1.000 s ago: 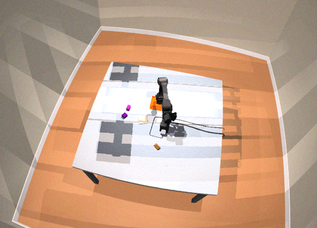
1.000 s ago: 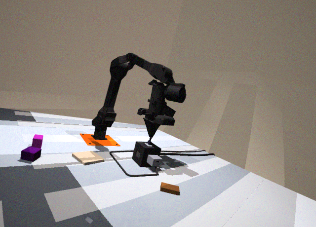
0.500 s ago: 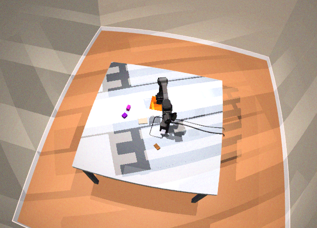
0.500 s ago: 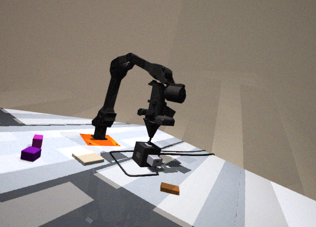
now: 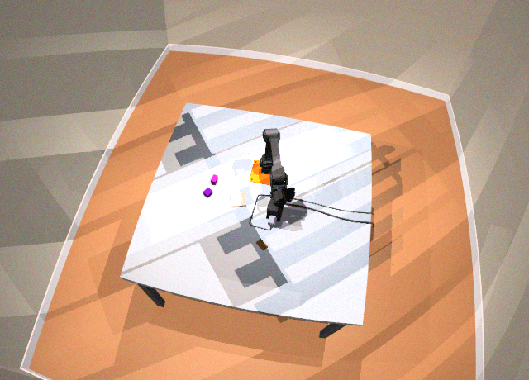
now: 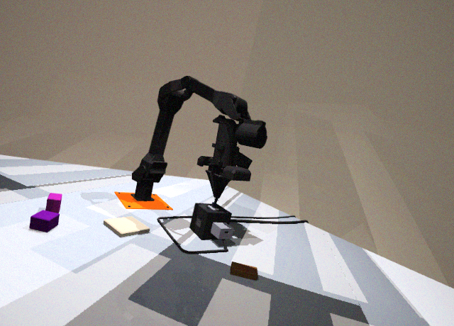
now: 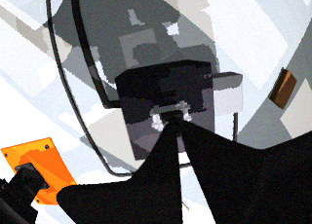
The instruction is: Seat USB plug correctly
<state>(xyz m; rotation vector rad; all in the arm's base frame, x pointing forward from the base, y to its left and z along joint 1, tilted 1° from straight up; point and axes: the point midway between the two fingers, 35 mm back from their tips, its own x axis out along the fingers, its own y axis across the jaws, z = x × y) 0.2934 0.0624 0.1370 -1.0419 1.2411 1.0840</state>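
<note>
The USB plug lies 20 mm below my gripper tip. From my gripper tip the other things lie so: pale socket (40 mm below); then brown wedge (190 mm ahead, 100 mm below, 60 mm to the right); then beige slab (210 mm to the right, 100 mm below, 70 mm behind).
</note>
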